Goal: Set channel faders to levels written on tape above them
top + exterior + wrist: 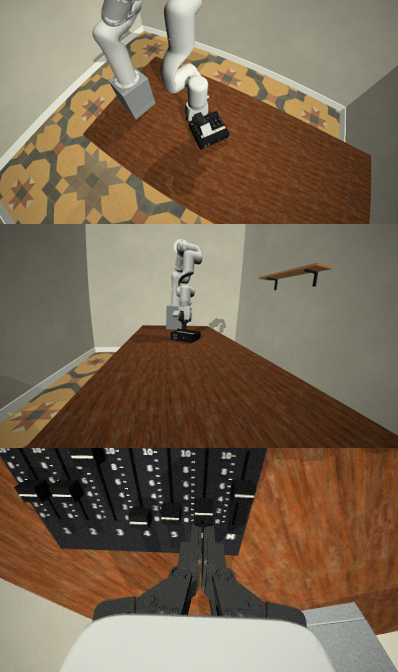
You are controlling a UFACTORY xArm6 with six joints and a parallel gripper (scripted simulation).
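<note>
Right now the channel 6 cap is 2 cm ahead of my hand, 1 cm to the right of it and 2 cm below it. From my hand the other things lie so: master fader cap: 2 cm ahead, 4 cm to the right, 2 cm below; channel 4 cap: 4 cm ahead, 3 cm to the left, 2 cm below; channel 5 cap: 3 cm ahead, 1 cm to the left, 2 cm below.
</note>
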